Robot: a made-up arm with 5 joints. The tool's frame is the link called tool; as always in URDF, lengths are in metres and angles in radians. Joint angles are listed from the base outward.
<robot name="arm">
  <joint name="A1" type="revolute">
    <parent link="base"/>
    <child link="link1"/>
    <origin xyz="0.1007 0 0.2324"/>
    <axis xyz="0 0 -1"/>
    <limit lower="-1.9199" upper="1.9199"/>
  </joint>
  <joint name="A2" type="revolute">
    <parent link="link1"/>
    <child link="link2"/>
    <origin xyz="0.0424 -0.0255 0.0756"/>
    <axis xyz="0 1 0"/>
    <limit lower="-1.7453" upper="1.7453"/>
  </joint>
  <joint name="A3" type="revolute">
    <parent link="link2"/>
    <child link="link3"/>
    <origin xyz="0.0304 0 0.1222"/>
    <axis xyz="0 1 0"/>
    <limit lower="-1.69" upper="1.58"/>
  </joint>
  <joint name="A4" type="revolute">
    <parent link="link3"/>
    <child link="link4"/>
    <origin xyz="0.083 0 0.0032"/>
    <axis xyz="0 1 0"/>
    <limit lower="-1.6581" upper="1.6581"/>
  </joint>
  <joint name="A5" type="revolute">
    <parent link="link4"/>
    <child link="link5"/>
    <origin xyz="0.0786 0.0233 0"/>
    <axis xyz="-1 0 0"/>
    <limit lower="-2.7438" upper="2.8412"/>
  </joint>
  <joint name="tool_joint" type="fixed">
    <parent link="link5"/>
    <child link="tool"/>
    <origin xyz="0 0 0" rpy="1.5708 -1.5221 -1.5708"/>
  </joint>
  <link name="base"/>
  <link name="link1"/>
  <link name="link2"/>
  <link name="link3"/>
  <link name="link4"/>
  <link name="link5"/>
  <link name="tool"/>
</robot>
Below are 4 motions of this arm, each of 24 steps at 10 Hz.
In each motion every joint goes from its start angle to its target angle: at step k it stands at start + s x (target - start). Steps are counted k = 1, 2, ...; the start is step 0. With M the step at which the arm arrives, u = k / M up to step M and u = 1 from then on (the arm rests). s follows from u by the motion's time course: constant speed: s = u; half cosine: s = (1 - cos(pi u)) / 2; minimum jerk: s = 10 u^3 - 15 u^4 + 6 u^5.
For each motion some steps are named. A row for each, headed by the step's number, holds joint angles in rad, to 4 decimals.
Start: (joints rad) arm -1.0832 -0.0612 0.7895 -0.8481 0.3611
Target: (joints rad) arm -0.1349 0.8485 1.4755 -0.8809 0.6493
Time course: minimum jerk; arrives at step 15
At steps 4, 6, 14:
4: -0.9676 0.0497 0.8731 -0.8521 0.3962
6: -0.7822 0.2276 1.0073 -0.8585 0.4526
14: -0.1374 0.8461 1.4737 -0.8808 0.6485

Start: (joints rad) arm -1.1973 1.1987 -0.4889 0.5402 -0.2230
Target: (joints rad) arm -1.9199 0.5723 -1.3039 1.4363 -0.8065
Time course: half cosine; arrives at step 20
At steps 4, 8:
4: -1.2663 1.1389 -0.5667 0.6258 -0.2787
8: -1.4470 0.9823 -0.7705 0.8498 -0.4246

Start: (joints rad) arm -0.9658 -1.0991 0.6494 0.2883 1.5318
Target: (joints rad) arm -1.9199 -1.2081 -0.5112 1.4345 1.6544
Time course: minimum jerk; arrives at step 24
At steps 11, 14, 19, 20, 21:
11: -1.3687 -1.1451 0.1594 0.7723 1.5836
14: -1.5892 -1.1703 -0.1089 1.0372 1.6119
19: -1.8583 -1.2011 -0.4363 1.3605 1.6465
20: -1.8860 -1.2042 -0.4700 1.3938 1.6500
21: -1.9046 -1.2064 -0.4926 1.4161 1.6524

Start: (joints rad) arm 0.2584 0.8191 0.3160 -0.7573 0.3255
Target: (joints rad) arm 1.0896 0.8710 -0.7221 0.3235 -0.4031
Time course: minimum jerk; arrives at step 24
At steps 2, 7, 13, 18, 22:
2: 0.2626 0.8194 0.3107 -0.7518 0.3218
7: 0.3849 0.8270 0.1580 -0.5928 0.2146
13: 0.7386 0.8491 -0.2838 -0.1329 -0.0955
18: 1.0036 0.8656 -0.6146 0.2116 -0.3277
22: 1.0854 0.8707 -0.7168 0.3180 -0.3994

